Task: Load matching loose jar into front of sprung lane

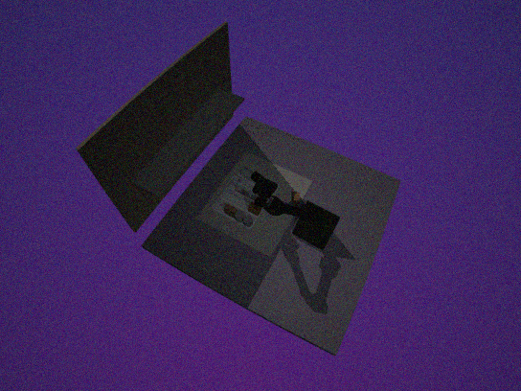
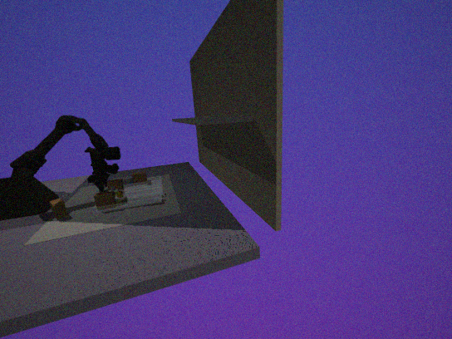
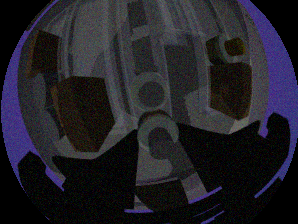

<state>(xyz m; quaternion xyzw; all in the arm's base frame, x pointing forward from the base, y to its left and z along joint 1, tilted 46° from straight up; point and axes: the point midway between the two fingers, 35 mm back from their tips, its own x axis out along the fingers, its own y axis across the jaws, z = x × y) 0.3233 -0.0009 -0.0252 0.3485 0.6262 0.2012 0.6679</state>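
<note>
My gripper tip is now 160 mm short of the pale rack, 50 mm to the left of it and 30 mm above it. Also, from my gripper tip: shelf 520 mm ahead, 320 mm above, 70 mm to the right.
</note>
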